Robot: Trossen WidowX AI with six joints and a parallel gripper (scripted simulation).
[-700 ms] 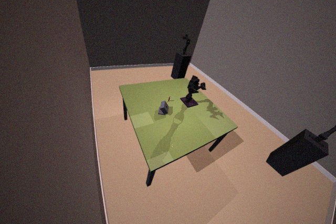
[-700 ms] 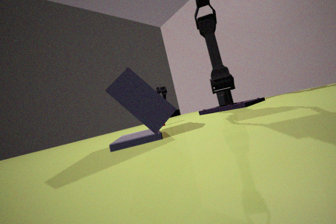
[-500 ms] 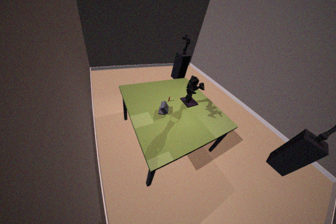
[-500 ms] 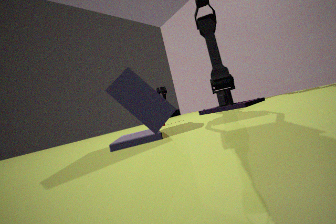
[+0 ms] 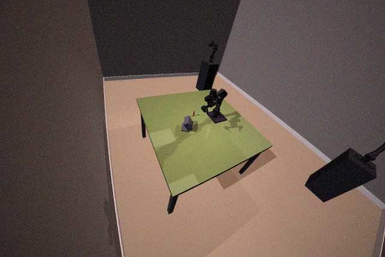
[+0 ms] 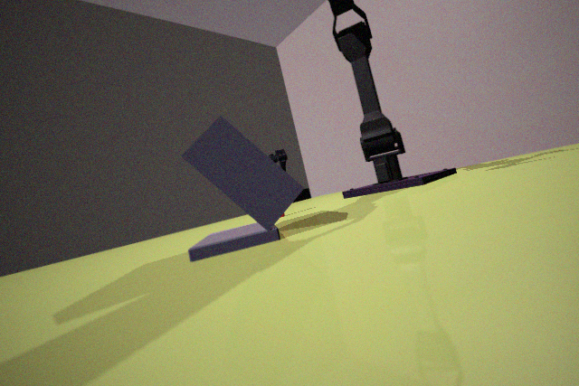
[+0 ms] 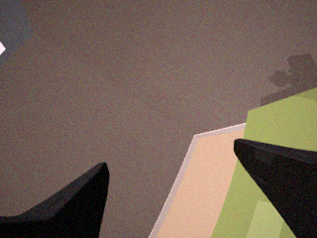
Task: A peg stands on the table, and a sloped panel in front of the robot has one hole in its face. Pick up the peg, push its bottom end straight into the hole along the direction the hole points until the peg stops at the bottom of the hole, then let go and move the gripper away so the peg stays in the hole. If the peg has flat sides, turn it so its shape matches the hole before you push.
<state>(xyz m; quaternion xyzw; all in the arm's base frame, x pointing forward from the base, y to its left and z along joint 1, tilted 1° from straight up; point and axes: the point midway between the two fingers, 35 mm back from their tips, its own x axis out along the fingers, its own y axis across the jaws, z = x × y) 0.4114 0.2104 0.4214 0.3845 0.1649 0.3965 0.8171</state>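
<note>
The red square peg lies 190 mm behind my gripper tip, 380 mm to the right of it and 380 mm below it. From my gripper tip the other things lie so: grey-blue sloped panel 240 mm to the right, 370 mm below.
</note>
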